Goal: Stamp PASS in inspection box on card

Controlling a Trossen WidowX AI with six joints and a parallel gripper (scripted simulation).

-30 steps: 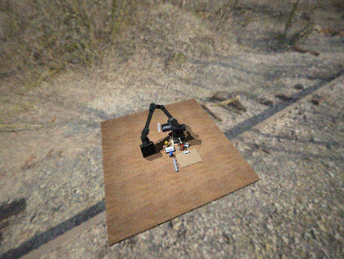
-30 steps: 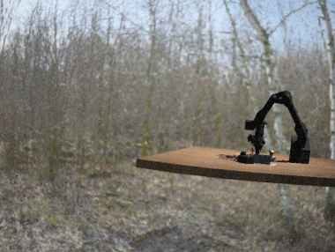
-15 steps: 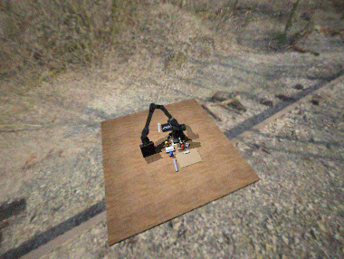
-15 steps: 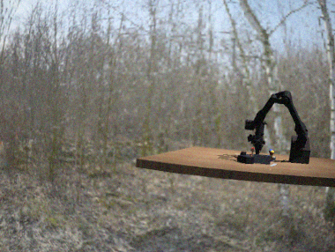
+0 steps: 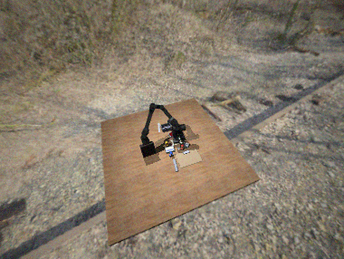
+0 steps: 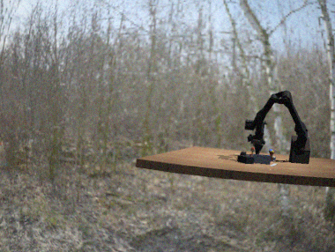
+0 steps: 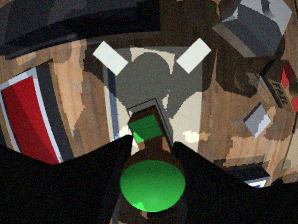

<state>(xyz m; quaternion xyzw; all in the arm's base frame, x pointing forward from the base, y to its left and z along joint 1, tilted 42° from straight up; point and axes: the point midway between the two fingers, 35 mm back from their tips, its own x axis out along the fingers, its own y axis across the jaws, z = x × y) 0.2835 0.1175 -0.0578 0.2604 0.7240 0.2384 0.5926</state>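
My gripper tip is 3 cm above the card and 1 cm short of it. Also, from my gripper tip: long black block (8 cm ahead, 7 cm to the left, 1 cm below); green-knobbed stamp (right at my gripper tip); red ink pad (11 cm to the left, 2 cm below).
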